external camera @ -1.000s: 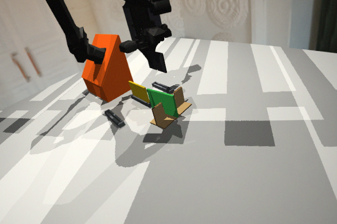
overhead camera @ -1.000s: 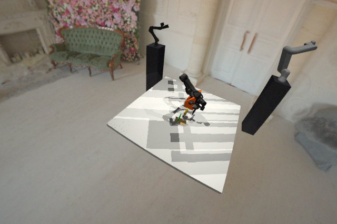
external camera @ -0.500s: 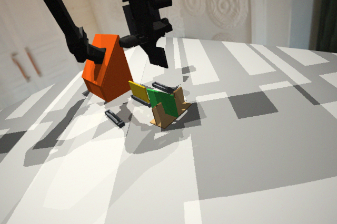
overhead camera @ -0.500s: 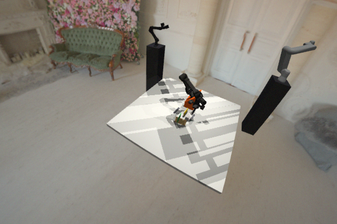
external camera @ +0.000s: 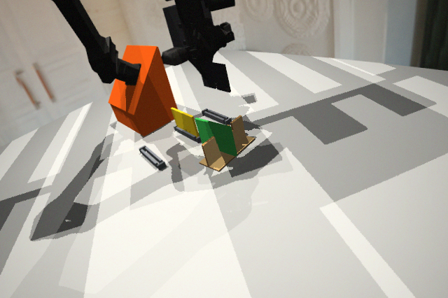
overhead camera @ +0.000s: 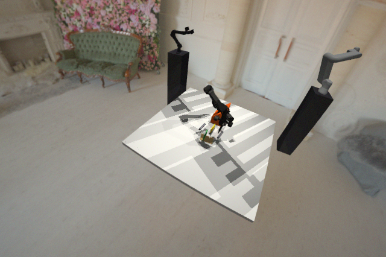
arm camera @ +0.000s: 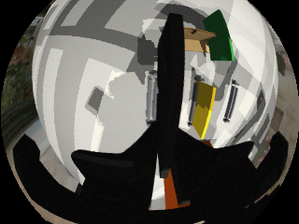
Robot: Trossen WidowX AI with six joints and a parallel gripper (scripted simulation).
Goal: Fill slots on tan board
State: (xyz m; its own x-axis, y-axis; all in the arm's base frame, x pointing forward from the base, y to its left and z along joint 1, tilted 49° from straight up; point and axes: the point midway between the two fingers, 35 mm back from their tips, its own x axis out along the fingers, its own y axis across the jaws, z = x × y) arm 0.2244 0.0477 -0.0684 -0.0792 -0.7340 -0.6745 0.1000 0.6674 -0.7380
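Right now the tan board is 120 mm ahead of my gripper tip, 90 mm to the right of it and 100 mm below it. Also, from my gripper tip: yellow board: 30 mm behind, 90 mm to the right, 100 mm below; green board: 120 mm ahead, 120 mm to the right, 80 mm below; black board: 30 mm ahead.
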